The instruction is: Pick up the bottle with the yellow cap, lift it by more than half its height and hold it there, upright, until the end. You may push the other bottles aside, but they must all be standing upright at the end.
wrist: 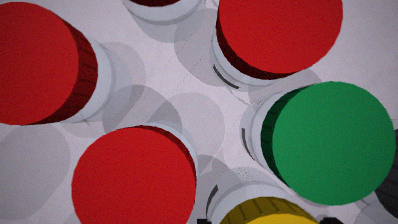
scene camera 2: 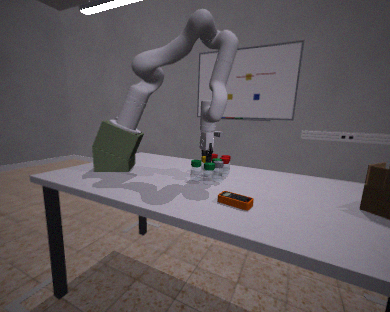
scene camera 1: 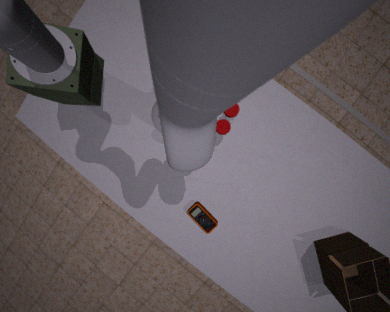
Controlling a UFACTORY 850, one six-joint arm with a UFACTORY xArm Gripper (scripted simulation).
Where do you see a red-capped bottle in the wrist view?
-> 153, 165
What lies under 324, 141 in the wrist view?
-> A green-capped bottle.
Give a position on a red-capped bottle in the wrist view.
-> At 62, 75
